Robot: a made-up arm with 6 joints. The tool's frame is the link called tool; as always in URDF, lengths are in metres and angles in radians. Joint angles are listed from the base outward.
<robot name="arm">
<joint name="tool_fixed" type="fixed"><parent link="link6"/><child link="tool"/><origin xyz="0.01 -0.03 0" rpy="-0.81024 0.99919 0.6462"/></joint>
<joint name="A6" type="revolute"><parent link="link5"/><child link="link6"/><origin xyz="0.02 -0.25 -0.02" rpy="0 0 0"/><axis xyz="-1 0 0"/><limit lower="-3.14" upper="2.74"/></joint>
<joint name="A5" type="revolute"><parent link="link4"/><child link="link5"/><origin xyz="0.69 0.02 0" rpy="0 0 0"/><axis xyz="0 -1 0"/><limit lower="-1.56" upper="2.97"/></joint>
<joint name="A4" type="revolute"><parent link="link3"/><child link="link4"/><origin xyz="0.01 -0.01 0.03" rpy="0 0 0"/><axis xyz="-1 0 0"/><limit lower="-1.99" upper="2.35"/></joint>
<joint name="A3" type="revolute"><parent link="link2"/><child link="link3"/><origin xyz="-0.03 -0.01 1.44" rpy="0 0 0"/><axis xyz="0 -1 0"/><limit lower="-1.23" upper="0.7"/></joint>
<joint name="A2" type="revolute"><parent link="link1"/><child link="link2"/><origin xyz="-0.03 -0.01 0.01" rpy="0 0 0"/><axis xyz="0 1 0"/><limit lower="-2.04" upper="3.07"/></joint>
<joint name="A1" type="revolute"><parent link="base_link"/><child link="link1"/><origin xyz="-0.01 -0.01 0.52" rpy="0 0 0"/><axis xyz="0 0 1"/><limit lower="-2.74" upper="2.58"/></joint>
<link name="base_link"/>
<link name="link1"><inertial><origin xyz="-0.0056 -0.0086 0.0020"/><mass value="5.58"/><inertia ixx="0.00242" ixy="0" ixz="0" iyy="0.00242" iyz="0" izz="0.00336"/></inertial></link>
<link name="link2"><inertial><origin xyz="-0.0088 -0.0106 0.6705"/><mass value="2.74"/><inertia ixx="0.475" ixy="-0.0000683" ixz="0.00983" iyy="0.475" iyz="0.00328" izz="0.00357"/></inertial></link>
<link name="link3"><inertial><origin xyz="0.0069 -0.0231 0.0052"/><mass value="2.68"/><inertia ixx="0.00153" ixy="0" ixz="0" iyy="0.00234" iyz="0" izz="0.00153"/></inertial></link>
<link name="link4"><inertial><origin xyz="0.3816 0.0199 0.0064"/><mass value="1.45"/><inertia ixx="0.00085" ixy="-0.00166" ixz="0" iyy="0.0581" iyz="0" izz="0.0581"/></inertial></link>
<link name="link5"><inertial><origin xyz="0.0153 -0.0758 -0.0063"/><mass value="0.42"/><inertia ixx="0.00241" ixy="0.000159" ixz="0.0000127" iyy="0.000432" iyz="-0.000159" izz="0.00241"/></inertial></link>
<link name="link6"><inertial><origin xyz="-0.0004 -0.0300 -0.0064"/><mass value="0.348"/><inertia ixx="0.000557" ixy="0" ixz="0" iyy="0.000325" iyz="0" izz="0.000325"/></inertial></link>
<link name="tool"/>
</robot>
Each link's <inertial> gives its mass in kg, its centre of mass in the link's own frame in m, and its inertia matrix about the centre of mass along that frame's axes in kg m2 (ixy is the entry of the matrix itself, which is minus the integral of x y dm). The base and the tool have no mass. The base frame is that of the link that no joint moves.
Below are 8 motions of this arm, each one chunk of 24 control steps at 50 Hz.
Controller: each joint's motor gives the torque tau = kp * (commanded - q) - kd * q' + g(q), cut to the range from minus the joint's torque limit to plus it. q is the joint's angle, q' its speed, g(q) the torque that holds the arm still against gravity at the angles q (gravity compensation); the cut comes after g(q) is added. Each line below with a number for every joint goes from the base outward.
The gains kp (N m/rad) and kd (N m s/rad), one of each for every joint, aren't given. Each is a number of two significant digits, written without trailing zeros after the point. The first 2 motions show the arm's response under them.
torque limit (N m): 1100 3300 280 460 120 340
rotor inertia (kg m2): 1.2 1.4 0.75 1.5 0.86 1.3
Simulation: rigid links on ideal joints. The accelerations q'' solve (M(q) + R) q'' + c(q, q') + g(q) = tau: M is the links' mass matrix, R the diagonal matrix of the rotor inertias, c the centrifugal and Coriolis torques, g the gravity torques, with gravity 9.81 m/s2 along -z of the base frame. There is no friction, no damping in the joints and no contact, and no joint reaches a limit. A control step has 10 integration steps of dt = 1/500 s. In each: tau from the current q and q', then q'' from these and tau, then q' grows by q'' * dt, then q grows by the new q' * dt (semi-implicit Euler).
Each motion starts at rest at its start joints. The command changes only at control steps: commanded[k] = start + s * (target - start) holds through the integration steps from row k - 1 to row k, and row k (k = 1, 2, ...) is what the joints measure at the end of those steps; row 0 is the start. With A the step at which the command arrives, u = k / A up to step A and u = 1 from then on. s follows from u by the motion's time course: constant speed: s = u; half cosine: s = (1 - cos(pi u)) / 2; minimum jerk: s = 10 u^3 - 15 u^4 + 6 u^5; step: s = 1 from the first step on.
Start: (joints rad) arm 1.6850 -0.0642 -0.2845 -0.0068 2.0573 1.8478
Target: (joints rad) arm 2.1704 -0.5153 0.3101 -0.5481 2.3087 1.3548
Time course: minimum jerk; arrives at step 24
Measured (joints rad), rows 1 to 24:
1: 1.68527 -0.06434 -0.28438 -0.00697 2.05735 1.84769
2: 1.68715 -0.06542 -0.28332 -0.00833 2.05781 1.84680
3: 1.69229 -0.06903 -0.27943 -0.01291 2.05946 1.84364
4: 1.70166 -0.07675 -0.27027 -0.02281 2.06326 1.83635
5: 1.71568 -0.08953 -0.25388 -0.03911 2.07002 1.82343
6: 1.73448 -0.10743 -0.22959 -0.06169 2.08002 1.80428
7: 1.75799 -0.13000 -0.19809 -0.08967 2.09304 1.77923
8: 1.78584 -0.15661 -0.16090 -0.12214 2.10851 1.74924
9: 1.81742 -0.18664 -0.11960 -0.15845 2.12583 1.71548
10: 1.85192 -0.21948 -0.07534 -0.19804 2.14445 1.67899
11: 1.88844 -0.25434 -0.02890 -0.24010 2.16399 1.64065
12: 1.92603 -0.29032 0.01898 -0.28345 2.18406 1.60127
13: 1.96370 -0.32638 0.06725 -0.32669 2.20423 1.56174
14: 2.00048 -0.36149 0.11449 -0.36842 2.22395 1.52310
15: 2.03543 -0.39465 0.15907 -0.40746 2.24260 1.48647
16: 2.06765 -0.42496 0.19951 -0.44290 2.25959 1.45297
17: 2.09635 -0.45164 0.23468 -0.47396 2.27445 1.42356
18: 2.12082 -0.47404 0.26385 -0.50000 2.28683 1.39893
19: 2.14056 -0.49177 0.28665 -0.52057 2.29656 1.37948
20: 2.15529 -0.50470 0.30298 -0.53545 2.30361 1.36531
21: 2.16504 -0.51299 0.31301 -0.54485 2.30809 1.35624
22: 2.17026 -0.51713 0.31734 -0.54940 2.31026 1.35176
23: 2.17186 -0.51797 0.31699 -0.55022 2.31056 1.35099
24: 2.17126 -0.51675 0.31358 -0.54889 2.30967 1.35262
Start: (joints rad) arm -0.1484 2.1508 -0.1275 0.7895 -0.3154 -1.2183
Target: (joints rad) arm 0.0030 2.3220 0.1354 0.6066 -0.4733 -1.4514
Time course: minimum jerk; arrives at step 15
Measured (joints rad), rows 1 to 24:
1: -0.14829 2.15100 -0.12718 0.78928 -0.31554 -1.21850
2: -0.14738 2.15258 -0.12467 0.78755 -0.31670 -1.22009
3: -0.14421 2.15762 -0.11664 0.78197 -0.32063 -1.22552
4: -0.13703 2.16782 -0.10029 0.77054 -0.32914 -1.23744
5: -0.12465 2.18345 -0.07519 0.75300 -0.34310 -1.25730
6: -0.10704 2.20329 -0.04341 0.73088 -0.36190 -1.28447
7: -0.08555 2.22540 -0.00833 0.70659 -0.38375 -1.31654
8: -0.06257 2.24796 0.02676 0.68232 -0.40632 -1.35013
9: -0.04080 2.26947 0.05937 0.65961 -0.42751 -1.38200
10: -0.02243 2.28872 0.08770 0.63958 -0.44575 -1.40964
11: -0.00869 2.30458 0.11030 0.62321 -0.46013 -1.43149
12: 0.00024 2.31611 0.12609 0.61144 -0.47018 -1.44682
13: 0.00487 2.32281 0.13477 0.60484 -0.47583 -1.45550
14: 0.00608 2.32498 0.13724 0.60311 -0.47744 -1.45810
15: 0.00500 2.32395 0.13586 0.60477 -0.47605 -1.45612
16: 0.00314 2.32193 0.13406 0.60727 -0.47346 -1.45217
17: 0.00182 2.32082 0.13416 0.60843 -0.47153 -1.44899
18: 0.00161 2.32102 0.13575 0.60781 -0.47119 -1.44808
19: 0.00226 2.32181 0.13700 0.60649 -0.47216 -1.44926
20: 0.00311 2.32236 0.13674 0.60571 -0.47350 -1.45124
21: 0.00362 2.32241 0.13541 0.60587 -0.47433 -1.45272
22: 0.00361 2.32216 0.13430 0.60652 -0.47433 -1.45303
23: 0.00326 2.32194 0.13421 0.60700 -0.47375 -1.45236
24: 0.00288 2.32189 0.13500 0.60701 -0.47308 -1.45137
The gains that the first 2 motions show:
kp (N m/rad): 11000 33000 2700 3700 1500 2200
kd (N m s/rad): 120 330 23 29 14 23
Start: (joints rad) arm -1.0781 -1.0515 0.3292 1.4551 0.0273 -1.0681
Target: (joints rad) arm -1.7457 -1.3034 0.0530 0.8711 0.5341 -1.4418
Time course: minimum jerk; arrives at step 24
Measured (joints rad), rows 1 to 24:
1: -1.07819 -1.05157 0.32907 1.45492 0.02741 -1.06818
2: -1.07900 -1.05217 0.32810 1.45347 0.02836 -1.06885
3: -1.08205 -1.05416 0.32503 1.44854 0.03172 -1.07124
4: -1.08956 -1.05843 0.31896 1.43784 0.03945 -1.07677
5: -1.10384 -1.06552 0.30985 1.42014 0.05310 -1.08658
6: -1.12656 -1.07557 0.29835 1.39560 0.07323 -1.10111
7: -1.15834 -1.08839 0.28513 1.36524 0.09938 -1.12011
8: -1.19858 -1.10366 0.27043 1.33012 0.13051 -1.14283
9: -1.24579 -1.12098 0.25413 1.29102 0.16541 -1.16840
10: -1.29800 -1.13982 0.23601 1.24850 0.20302 -1.19603
11: -1.35313 -1.15961 0.21609 1.20336 0.24250 -1.22506
12: -1.40932 -1.17975 0.19477 1.15675 0.28306 -1.25490
13: -1.46497 -1.19969 0.17279 1.11015 0.32376 -1.28488
14: -1.51878 -1.21893 0.15107 1.06508 0.36350 -1.31421
15: -1.56958 -1.23704 0.13049 1.02286 0.40106 -1.34202
16: -1.61629 -1.25359 0.11178 0.98458 0.43530 -1.36744
17: -1.65785 -1.26816 0.09538 0.95106 0.46524 -1.38976
18: -1.69327 -1.28041 0.08157 0.92300 0.49022 -1.40844
19: -1.72167 -1.29011 0.07045 0.90086 0.50988 -1.42319
20: -1.74245 -1.29717 0.06209 0.88481 0.52412 -1.43394
21: -1.75546 -1.30169 0.05648 0.87467 0.53316 -1.44082
22: -1.76107 -1.30398 0.05344 0.86974 0.53751 -1.44421
23: -1.76037 -1.30452 0.05253 0.86885 0.53807 -1.44478
24: -1.75516 -1.30401 0.05292 0.87029 0.53621 -1.44352

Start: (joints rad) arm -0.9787 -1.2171 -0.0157 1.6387 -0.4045 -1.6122
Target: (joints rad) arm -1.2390 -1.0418 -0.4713 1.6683 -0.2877 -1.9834
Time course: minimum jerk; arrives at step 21
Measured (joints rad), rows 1 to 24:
1: -0.97875 -1.21703 -0.01583 1.63871 -0.40447 -1.61232
2: -0.97919 -1.21650 -0.01692 1.63880 -0.40417 -1.61329
3: -0.98083 -1.21467 -0.02095 1.63911 -0.40312 -1.61671
4: -0.98489 -1.21063 -0.03050 1.63980 -0.40067 -1.62455
5: -0.99267 -1.20379 -0.04768 1.64096 -0.39632 -1.63827
6: -1.00513 -1.19408 -0.07315 1.64261 -0.38989 -1.65832
7: -1.02262 -1.18188 -0.10590 1.64470 -0.38161 -1.68403
8: -1.04468 -1.16784 -0.14382 1.64714 -0.37193 -1.71406
9: -1.07008 -1.15263 -0.18459 1.64984 -0.36142 -1.74684
10: -1.09712 -1.13679 -0.22644 1.65267 -0.35057 -1.78099
11: -1.12400 -1.12080 -0.26823 1.65551 -0.33973 -1.81540
12: -1.14922 -1.10508 -0.30916 1.65823 -0.32919 -1.84909
13: -1.17181 -1.09015 -0.34825 1.66072 -0.31919 -1.88107
14: -1.19134 -1.07655 -0.38415 1.66291 -0.31004 -1.91031
15: -1.20776 -1.06484 -0.41530 1.66477 -0.30208 -1.93574
16: -1.22114 -1.05541 -0.44033 1.66626 -0.29561 -1.95646
17: -1.23149 -1.04842 -0.45850 1.66739 -0.29085 -1.97189
18: -1.23871 -1.04384 -0.46983 1.66814 -0.28783 -1.98190
19: -1.24275 -1.04143 -0.47509 1.66853 -0.28642 -1.98687
20: -1.24380 -1.04077 -0.47563 1.66860 -0.28629 -1.98772
21: -1.24250 -1.04122 -0.47330 1.66847 -0.28697 -1.98588
22: -1.24004 -1.04193 -0.47040 1.66828 -0.28786 -1.98325
23: -1.23774 -1.04226 -0.46882 1.66817 -0.28843 -1.98149
24: -1.23653 -1.04211 -0.46916 1.66816 -0.28845 -1.98129

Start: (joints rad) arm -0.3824 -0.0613 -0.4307 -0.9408 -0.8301 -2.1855
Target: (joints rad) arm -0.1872 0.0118 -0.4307 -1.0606 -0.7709 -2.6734
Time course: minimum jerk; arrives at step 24
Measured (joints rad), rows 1 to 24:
1: -0.38230 -0.06128 -0.43070 -0.94083 -0.83009 -2.18560
2: -0.38158 -0.06111 -0.43071 -0.94112 -0.82998 -2.18648
3: -0.37960 -0.06054 -0.43073 -0.94209 -0.82960 -2.18960
4: -0.37591 -0.05928 -0.43075 -0.94422 -0.82872 -2.19680
5: -0.37030 -0.05719 -0.43077 -0.94779 -0.82714 -2.20958
6: -0.36272 -0.05426 -0.43076 -0.95279 -0.82478 -2.22853
7: -0.35321 -0.05058 -0.43074 -0.95902 -0.82171 -2.25334
8: -0.34194 -0.04625 -0.43070 -0.96625 -0.81805 -2.28303
9: -0.32916 -0.04137 -0.43066 -0.97433 -0.81396 -2.31646
10: -0.31517 -0.03604 -0.43063 -0.98311 -0.80956 -2.35258
11: -0.30035 -0.03039 -0.43060 -0.99242 -0.80495 -2.39054
12: -0.28509 -0.02456 -0.43059 -1.00202 -0.80023 -2.42952
13: -0.26982 -0.01873 -0.43058 -1.01161 -0.79548 -2.46865
14: -0.25496 -0.01307 -0.43057 -1.02088 -0.79083 -2.50690
15: -0.24093 -0.00774 -0.43057 -1.02956 -0.78643 -2.54315
16: -0.22808 -0.00289 -0.43057 -1.03743 -0.78243 -2.57630
17: -0.21674 0.00139 -0.43058 -1.04432 -0.77893 -2.60541
18: -0.20715 0.00498 -0.43059 -1.05010 -0.77601 -2.62978
19: -0.19948 0.00784 -0.43061 -1.05465 -0.77372 -2.64903
20: -0.19377 0.00993 -0.43063 -1.05795 -0.77206 -2.66304
21: -0.18998 0.01128 -0.43065 -1.06002 -0.77101 -2.67201
22: -0.18787 0.01196 -0.43066 -1.06101 -0.77051 -2.67644
23: -0.18708 0.01213 -0.43067 -1.06116 -0.77044 -2.67719
24: -0.18707 0.01197 -0.43068 -1.06083 -0.77066 -2.67557

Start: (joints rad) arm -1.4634 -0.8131 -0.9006 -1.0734 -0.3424 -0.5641
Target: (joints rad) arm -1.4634 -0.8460 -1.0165 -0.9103 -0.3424 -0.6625
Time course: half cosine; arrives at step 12
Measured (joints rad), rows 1 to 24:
1: -1.46340 -0.81335 -0.90122 -1.07218 -0.34239 -0.56463
2: -1.46338 -0.81445 -0.90429 -1.06658 -0.34237 -0.56719
3: -1.46336 -0.81686 -0.91187 -1.05396 -0.34233 -0.57337
4: -1.46334 -0.82051 -0.92472 -1.03459 -0.34229 -0.58372
5: -1.46335 -0.82496 -0.94166 -1.01131 -0.34230 -0.59741
6: -1.46337 -0.82968 -0.96026 -0.98750 -0.34234 -0.61271
7: -1.46340 -0.83427 -0.97796 -0.96541 -0.34242 -0.62772
8: -1.46343 -0.83844 -0.99309 -0.94589 -0.34248 -0.64100
9: -1.46345 -0.84197 -1.00505 -0.92922 -0.34251 -0.65179
10: -1.46346 -0.84466 -1.01383 -0.91605 -0.34250 -0.65975
11: -1.46345 -0.84635 -1.01940 -0.90751 -0.34246 -0.66475
12: -1.46344 -0.84694 -1.02148 -0.90477 -0.34244 -0.66661
13: -1.46343 -0.84663 -1.02021 -0.90714 -0.34243 -0.66565
14: -1.46341 -0.84601 -1.01710 -0.91117 -0.34242 -0.66326
15: -1.46339 -0.84565 -1.01442 -0.91324 -0.34240 -0.66118
16: -1.46338 -0.84566 -1.01366 -0.91239 -0.34237 -0.66046
17: -1.46338 -0.84587 -1.01479 -0.91021 -0.34235 -0.66107
18: -1.46338 -0.84606 -1.01665 -0.90878 -0.34236 -0.66228
19: -1.46339 -0.84614 -1.01792 -0.90897 -0.34240 -0.66324
20: -1.46341 -0.84612 -1.01799 -0.91012 -0.34243 -0.66350
21: -1.46342 -0.84605 -1.01715 -0.91105 -0.34245 -0.66314
22: -1.46342 -0.84598 -1.01617 -0.91112 -0.34243 -0.66254
23: -1.46341 -0.84593 -1.01566 -0.91054 -0.34240 -0.66210
24: -1.46339 -0.84594 -1.01578 -0.90995 -0.34237 -0.66201

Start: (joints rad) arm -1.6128 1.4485 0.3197 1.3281 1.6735 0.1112
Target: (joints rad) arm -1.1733 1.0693 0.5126 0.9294 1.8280 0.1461
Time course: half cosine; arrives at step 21
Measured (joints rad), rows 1 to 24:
1: -1.61240 1.44766 0.31939 1.32709 1.67376 0.11125
2: -1.61031 1.44383 0.31869 1.32243 1.67504 0.11152
3: -1.60458 1.43499 0.31926 1.31176 1.67824 0.11220
4: -1.59334 1.42067 0.32402 1.29490 1.68385 0.11341
5: -1.57540 1.40172 0.33484 1.27360 1.69174 0.11516
6: -1.55058 1.37941 0.35082 1.24987 1.70130 0.11732
7: -1.51965 1.35475 0.36891 1.22479 1.71184 0.11973
8: -1.48419 1.32842 0.38603 1.19834 1.72284 0.12223
9: -1.44615 1.30087 0.40087 1.17015 1.73409 0.12477
10: -1.40754 1.27256 0.41409 1.14034 1.74555 0.12733
11: -1.37005 1.24397 0.42719 1.10972 1.75722 0.12992
12: -1.33487 1.21557 0.44123 1.07942 1.76893 0.13254
13: -1.30260 1.18790 0.45620 1.05048 1.78041 0.13512
14: -1.27336 1.16158 0.47119 1.02356 1.79128 0.13760
15: -1.24701 1.13734 0.48504 0.99906 1.80120 0.13988
16: -1.22344 1.11587 0.49685 0.97733 1.80988 0.14190
17: -1.20272 1.09777 0.50622 0.95886 1.81716 0.14358
18: -1.18525 1.08342 0.51316 0.94416 1.82295 0.14491
19: -1.17164 1.07307 0.51788 0.93367 1.82715 0.14586
20: -1.16263 1.06683 0.52060 0.92767 1.82969 0.14644
21: -1.15886 1.06481 0.52143 0.92620 1.83051 0.14663
22: -1.16025 1.06622 0.51987 0.92819 1.82982 0.14649
23: -1.16542 1.06893 0.51553 0.93086 1.82837 0.14618
24: -1.17208 1.07087 0.50990 0.93169 1.82711 0.14590

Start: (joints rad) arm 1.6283 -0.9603 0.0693 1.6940 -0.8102 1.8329
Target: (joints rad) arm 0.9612 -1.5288 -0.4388 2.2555 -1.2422 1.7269
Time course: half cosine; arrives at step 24
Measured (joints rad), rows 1 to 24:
1: 1.62764 -0.96134 0.06793 1.69502 -0.81080 1.83276
2: 1.62425 -0.96608 0.06208 1.69978 -0.81373 1.83206
3: 1.61542 -0.97684 0.04993 1.71081 -0.82098 1.83034
4: 1.59922 -0.99398 0.03281 1.72854 -0.83349 1.82738
5: 1.57525 -1.01633 0.01332 1.75148 -0.85085 1.82325
6: 1.54449 -1.04242 -0.00717 1.77772 -0.87171 1.81822
7: 1.50868 -1.07134 -0.02937 1.80619 -0.89468 1.81261
8: 1.46956 -1.10275 -0.05481 1.83685 -0.91892 1.80661
9: 1.42846 -1.13646 -0.08421 1.86999 -0.94424 1.80032
10: 1.38611 -1.17212 -0.11683 1.90549 -0.97082 1.79376
11: 1.34285 -1.20914 -0.15098 1.94261 -0.99871 1.78693
12: 1.29884 -1.24680 -0.18506 1.98028 -1.02761 1.77990
13: 1.25434 -1.28443 -0.21821 2.01756 -1.05683 1.77279
14: 1.20980 -1.32134 -0.25031 2.05384 -1.08556 1.76577
15: 1.16597 -1.35692 -0.28150 2.08874 -1.11304 1.75899
16: 1.12379 -1.39054 -0.31171 2.12185 -1.13875 1.75262
17: 1.08429 -1.42164 -0.34044 2.15264 -1.16237 1.74675
18: 1.04852 -1.44969 -0.36686 2.18046 -1.18367 1.74146
19: 1.01735 -1.47425 -0.39009 2.20468 -1.20241 1.73683
20: 0.99144 -1.49491 -0.40946 2.22485 -1.21829 1.73292
21: 0.97123 -1.51133 -0.42459 2.24066 -1.23095 1.72979
22: 0.95688 -1.52322 -0.43534 2.25193 -1.24009 1.72751
23: 0.94844 -1.53037 -0.44169 2.25849 -1.24550 1.72613
24: 0.94583 -1.53264 -0.44358 2.26024 -1.24710 1.72567

